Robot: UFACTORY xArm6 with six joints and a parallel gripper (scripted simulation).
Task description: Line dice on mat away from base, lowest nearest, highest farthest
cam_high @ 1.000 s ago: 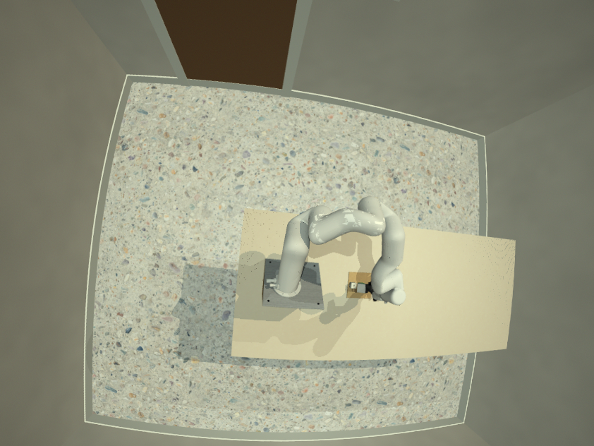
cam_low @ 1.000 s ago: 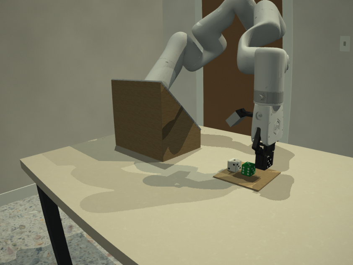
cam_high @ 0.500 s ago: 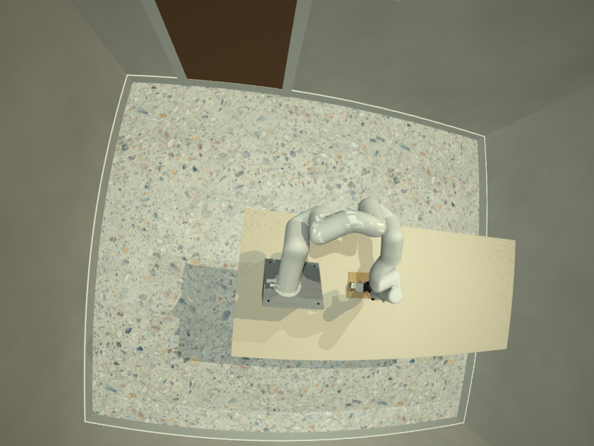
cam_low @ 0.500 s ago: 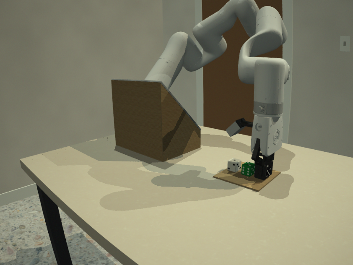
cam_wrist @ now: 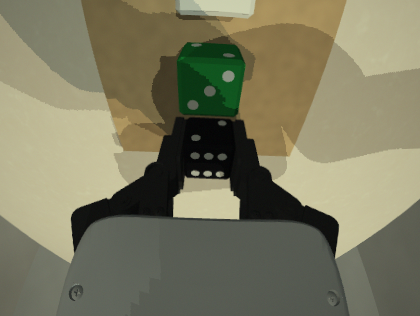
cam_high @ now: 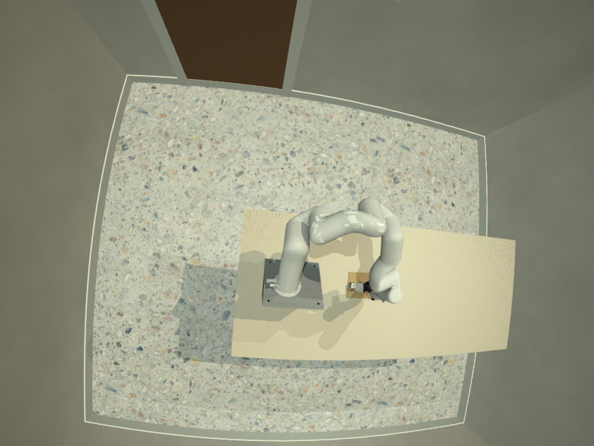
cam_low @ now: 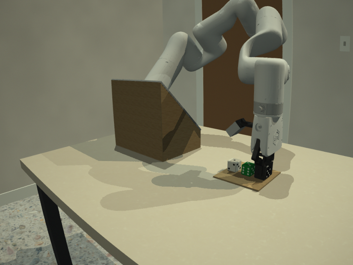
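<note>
Now: the black die 10 mm below my hand. The rest, counted from my hand: white die (90 mm behind, 10 mm to the left, 10 mm below); then green die (50 mm behind, 10 mm below); then brown mat (50 mm behind, 30 mm below).
</note>
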